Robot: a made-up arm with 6 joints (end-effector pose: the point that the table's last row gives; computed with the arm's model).
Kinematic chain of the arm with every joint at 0, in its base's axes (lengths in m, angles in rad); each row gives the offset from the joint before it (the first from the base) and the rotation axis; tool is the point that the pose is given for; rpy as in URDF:
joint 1: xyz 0 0 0.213 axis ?
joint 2: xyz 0 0 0 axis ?
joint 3: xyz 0.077 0 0.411 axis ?
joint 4: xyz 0.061 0 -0.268 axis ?
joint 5: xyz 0 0 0 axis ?
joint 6: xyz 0.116 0 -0.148 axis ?
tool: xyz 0 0 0 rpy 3.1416 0 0
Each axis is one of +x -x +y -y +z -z.
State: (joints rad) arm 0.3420 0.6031 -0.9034 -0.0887 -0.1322 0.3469
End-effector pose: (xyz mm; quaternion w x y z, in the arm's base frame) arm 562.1 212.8 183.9 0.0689 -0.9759 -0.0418 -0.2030
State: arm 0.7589 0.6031 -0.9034 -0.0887 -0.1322 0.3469
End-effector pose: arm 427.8 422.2 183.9 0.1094 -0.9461 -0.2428 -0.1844
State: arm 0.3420 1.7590 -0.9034 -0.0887 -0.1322 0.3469
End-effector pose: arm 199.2 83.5 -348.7 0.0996 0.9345 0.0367 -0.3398
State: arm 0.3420 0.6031 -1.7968 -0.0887 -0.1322 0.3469
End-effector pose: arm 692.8 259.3 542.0 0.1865 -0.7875 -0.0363 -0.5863
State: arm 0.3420 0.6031 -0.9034 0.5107 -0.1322 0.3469
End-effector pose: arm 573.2 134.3 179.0 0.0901 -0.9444 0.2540 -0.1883
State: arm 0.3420 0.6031 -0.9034 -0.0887 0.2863 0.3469
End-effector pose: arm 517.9 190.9 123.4 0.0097 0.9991 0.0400 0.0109
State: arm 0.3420 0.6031 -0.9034 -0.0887 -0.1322 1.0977
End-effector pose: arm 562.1 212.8 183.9 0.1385 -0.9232 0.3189 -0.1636
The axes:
joint 1: +z
joint 2: +y
joint 3: +y
joint 4: -z
joint 5: +y
joint 6: -z

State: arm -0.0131 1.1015 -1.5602 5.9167 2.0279 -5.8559
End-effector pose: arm 437.0 -71.7 6.1 0.3117 0.6918 -0.0948 -0.6444
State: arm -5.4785 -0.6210 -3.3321 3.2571 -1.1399 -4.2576
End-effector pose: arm -192.8 -170.0 834.1 0.1207 0.0544 0.1611 0.9780
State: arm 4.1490 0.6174 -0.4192 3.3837 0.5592 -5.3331
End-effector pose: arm -130.6 -215.7 49.2 0.1230 0.9794 -0.0842 -0.1365
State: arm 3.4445 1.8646 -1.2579 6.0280 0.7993 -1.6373
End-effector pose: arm -137.5 -36.3 -373.8 0.5113 -0.6958 0.3232 -0.3872
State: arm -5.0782 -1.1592 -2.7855 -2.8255 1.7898 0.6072
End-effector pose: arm -219.5 -720.5 530.5 0.0559 0.3511 -0.8865 0.2961
